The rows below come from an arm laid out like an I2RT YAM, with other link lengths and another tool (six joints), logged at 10 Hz.
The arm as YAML. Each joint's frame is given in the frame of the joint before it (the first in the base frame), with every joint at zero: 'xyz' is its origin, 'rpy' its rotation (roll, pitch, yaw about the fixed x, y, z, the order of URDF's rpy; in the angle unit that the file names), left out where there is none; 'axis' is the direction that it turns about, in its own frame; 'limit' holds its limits. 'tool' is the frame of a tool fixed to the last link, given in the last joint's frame.
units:
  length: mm
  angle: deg
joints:
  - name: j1
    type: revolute
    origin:
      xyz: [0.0, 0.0, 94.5]
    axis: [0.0, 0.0, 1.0]
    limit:
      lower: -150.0
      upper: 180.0
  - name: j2
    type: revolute
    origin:
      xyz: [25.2, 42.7, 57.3]
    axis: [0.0, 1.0, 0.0]
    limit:
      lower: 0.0
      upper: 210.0
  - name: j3
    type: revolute
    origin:
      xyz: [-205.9, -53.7, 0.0]
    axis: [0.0, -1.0, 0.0]
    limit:
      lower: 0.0
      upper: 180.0
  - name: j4
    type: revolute
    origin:
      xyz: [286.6, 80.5, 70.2]
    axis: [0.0, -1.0, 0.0]
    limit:
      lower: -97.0
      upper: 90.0
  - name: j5
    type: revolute
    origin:
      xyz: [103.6, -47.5, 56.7]
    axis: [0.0, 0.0, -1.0]
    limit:
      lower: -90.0
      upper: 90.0
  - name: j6
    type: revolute
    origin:
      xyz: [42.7, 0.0, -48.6]
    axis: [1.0, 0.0, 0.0]
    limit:
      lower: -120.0
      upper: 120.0
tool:
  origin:
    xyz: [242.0, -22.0, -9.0]
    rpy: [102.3, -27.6, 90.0]
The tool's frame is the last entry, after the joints.
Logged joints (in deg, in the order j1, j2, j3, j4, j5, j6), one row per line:
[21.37 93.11 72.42 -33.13 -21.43 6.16]
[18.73 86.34 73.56 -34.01 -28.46 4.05]
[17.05 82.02 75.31 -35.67 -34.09 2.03]
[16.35 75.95 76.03 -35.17 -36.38 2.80]
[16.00 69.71 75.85 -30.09 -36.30 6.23]
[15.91 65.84 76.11 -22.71 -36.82 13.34]
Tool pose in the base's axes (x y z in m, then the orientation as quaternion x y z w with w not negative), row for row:
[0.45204 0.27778 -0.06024 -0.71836 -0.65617 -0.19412 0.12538]
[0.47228 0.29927 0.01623 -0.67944 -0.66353 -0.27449 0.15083]
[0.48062 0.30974 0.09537 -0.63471 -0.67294 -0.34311 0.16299]
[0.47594 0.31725 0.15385 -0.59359 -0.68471 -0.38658 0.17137]
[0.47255 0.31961 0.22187 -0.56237 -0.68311 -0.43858 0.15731]
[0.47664 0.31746 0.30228 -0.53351 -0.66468 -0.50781 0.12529]
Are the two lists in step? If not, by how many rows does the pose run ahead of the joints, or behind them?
The pose runs 1 row behind the joints: the pose in row i belongs to the joints in row i - 1.
